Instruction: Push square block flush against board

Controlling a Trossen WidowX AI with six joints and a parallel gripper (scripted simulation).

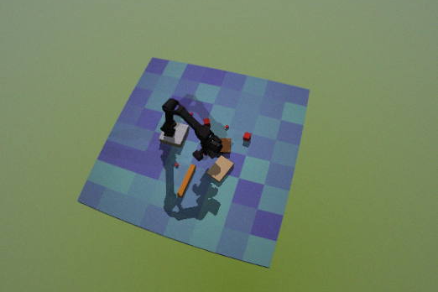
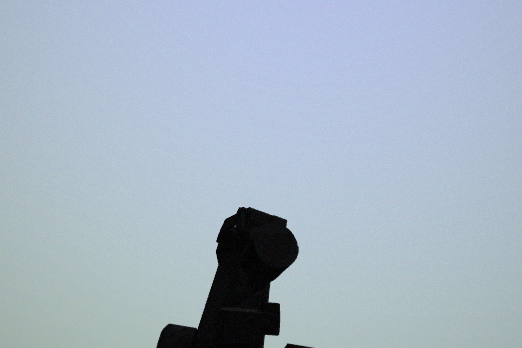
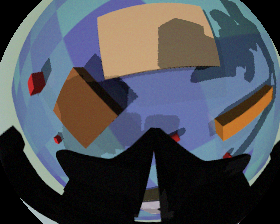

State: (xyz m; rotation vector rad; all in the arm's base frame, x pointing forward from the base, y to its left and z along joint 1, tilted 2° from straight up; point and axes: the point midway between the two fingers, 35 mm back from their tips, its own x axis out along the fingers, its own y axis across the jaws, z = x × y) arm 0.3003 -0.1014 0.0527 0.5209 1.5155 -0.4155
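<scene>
Now: gripper tip 60 mm past the thin red stick, 30 mm to the right of it and 60 mm above it. The rest, counted from my gripper tip: tan block 90 mm ahead, 60 mm to the right, 50 mm below; then dark brown square block 60 mm ahead, 100 mm to the left, 50 mm below; then long orange board 100 mm behind, 190 mm to the right, 50 mm below.
</scene>
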